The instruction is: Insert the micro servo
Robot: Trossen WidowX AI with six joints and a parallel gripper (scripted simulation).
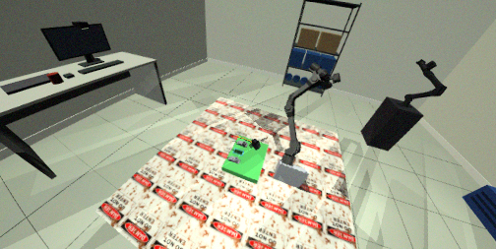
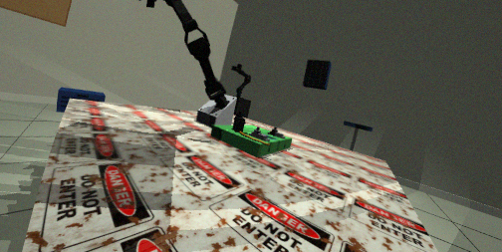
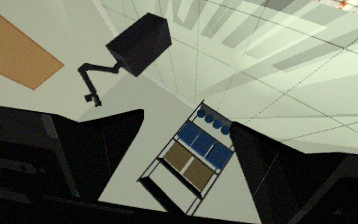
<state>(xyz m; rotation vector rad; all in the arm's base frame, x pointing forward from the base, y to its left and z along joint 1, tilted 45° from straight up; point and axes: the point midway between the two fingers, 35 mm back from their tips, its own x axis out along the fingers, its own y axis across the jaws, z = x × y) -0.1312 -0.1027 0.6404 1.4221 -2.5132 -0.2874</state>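
The green deck is 530 mm to the left of my gripper tip, 460 mm below it and 380 mm ahead of it.
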